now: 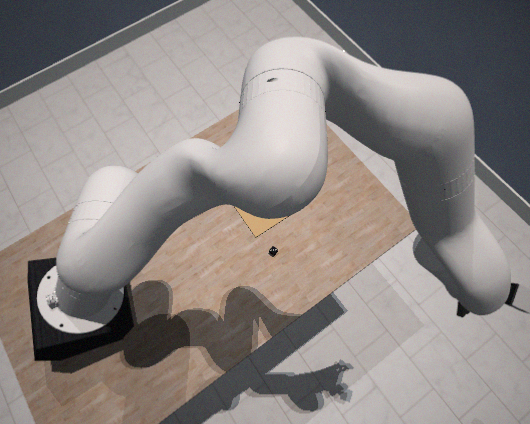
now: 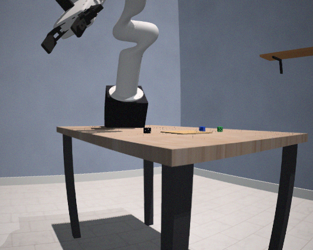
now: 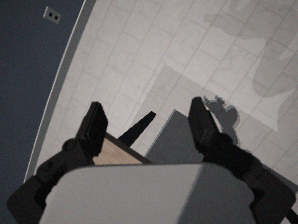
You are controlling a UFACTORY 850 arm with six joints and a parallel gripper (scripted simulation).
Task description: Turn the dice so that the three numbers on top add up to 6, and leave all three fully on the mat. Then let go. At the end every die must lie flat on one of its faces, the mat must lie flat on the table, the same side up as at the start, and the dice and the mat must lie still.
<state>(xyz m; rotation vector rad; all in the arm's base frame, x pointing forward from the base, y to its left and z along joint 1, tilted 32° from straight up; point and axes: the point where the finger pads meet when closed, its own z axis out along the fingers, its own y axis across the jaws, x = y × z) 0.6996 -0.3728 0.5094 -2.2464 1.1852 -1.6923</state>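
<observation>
Now: hand 36 cm past the black die, 34 cm to the right of it and 21 cm above it. From my hand the other things lie so: blue die 58 cm to the left, 36 cm behind, 21 cm below; tan mat 48 cm to the left, 33 cm behind, 22 cm below; green die 64 cm to the left, 33 cm behind, 21 cm below.
</observation>
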